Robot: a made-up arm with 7 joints. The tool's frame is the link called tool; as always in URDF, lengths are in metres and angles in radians. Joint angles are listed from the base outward.
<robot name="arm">
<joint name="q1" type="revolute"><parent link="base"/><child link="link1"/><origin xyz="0 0 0.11" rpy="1.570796 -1.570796 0"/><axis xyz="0 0 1"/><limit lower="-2.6" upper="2.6"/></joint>
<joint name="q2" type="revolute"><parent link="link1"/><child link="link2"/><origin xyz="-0.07 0.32 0.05" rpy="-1.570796 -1.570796 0"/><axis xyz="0 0 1"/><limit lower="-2.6" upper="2.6"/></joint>
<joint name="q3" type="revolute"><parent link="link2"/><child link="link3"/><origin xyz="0.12 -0.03 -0.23" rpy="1.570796 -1.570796 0"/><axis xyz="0 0 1"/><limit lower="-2.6" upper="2.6"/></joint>
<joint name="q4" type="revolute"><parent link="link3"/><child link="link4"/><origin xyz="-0.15 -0.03 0.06" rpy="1.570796 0 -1.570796"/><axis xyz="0 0 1"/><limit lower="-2.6" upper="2.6"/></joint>
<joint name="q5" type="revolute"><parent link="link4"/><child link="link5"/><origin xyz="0.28 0.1 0.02" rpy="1.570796 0 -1.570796"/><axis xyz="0 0 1"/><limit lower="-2.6" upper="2.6"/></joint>
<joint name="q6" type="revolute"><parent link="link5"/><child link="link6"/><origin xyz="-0.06 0.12 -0.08" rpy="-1.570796 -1.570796 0"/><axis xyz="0 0 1"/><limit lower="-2.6" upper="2.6"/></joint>
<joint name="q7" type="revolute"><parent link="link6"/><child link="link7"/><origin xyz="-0.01 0.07 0.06" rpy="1.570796 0 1.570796"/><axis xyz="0 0 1"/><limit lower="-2.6" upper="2.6"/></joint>
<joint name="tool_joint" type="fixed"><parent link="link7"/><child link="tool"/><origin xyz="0.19 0.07 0.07" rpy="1.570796 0 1.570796"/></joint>
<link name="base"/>
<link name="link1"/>
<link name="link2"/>
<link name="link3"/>
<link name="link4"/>
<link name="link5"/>
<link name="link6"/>
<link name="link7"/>
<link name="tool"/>
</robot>
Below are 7 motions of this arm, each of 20 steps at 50 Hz.
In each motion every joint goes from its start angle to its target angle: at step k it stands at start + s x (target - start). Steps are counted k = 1, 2, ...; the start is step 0. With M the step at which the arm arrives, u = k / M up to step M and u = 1 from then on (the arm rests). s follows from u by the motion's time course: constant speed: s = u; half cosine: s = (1 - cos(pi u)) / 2; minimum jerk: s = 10 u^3 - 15 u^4 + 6 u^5.
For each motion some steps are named. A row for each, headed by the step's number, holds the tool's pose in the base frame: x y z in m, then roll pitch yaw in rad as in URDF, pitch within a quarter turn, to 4 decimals.
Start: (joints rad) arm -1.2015 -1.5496 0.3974 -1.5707 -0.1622 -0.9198 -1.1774
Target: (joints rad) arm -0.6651 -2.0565 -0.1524 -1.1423 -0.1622 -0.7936 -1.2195
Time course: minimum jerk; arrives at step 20
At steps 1, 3, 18, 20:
1: -0.3208 -0.1246 -0.0693 -0.1179 0.3149 0.8978
3: -0.3177 -0.1204 -0.0753 -0.1367 0.2922 0.8663
18: -0.0973 0.0238 -0.2062 0.0046 -0.7916 -0.2191
20: -0.0948 0.0248 -0.2063 0.0161 -0.7996 -0.2341

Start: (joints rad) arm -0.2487 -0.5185 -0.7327 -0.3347 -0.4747 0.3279 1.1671
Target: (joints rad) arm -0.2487 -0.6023 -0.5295 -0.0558 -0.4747 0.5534 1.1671
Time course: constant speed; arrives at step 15
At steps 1, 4, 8, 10, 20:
1: 0.4748 -0.1320 0.0041 0.5660 0.4046 1.1163
4: 0.4788 -0.1566 -0.0293 0.6719 0.3539 1.1494
8: 0.4800 -0.1872 -0.0760 0.8040 0.2755 1.1801
10: 0.4789 -0.2014 -0.1001 0.8664 0.2324 1.1895
20: 0.4711 -0.2329 -0.1621 1.0136 0.1161 1.1960

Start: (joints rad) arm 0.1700 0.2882 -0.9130 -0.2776 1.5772 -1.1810 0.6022
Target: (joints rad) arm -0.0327 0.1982 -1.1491 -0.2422 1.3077 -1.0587 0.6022
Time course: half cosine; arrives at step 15
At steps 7, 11, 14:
7: 0.3012 -0.2940 -0.3699 -2.9909 0.5214 -0.8525
11: 0.2777 -0.2056 -0.4151 -2.9233 0.6634 -0.7301
14: 0.2636 -0.1690 -0.4298 -2.8876 0.7224 -0.6779

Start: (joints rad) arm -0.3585 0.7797 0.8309 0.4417 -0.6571 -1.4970 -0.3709
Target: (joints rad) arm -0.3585 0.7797 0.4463 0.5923 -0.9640 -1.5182 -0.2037
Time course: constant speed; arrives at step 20
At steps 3, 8, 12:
3: 0.1528 -0.4878 0.1688 -2.3134 -0.6496 0.2057
8: 0.1793 -0.4664 0.1601 -2.2737 -0.6912 0.2485
12: 0.1977 -0.4483 0.1529 -2.2336 -0.7265 0.2733

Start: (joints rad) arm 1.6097 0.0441 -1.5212 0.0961 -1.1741 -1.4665 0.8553
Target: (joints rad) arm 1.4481 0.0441 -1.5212 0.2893 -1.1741 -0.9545 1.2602
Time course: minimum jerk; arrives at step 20
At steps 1, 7, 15, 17, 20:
1: -0.0139 0.2296 0.3006 -3.0092 -0.9247 2.6050
7: -0.0054 0.2179 0.3232 -2.6614 -1.0535 2.3138
15: 0.0554 0.1999 0.3832 -1.4335 -0.9439 1.2193
17: 0.0657 0.1992 0.3884 -1.3471 -0.8921 1.1471
20: 0.0693 0.1991 0.3900 -1.3202 -0.8732 1.1251

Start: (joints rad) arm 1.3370 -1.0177 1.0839 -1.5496 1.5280 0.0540 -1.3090
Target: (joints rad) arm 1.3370 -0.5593 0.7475 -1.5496 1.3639 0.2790 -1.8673
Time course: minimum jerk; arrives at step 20
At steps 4, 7, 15, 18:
4: 0.2982 -0.4787 -0.0330 -0.0840 -0.1373 -0.6120
7: 0.2481 -0.4890 0.0008 -0.0795 -0.3385 -0.7092
15: 0.0685 -0.4665 0.0767 0.0381 -1.0928 -1.1413
18: 0.0466 -0.4583 0.0814 0.1028 -1.1992 -1.2487

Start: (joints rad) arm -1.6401 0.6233 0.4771 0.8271 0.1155 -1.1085 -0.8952
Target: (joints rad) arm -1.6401 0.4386 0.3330 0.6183 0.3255 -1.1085 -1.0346
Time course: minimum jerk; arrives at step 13
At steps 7, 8, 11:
7: -0.1834 -0.3960 0.0186 -0.1606 0.8877 0.7836
8: -0.1939 -0.3940 0.0225 -0.0859 0.8875 0.8347
11: -0.2129 -0.3901 0.0301 0.0549 0.8781 0.9290

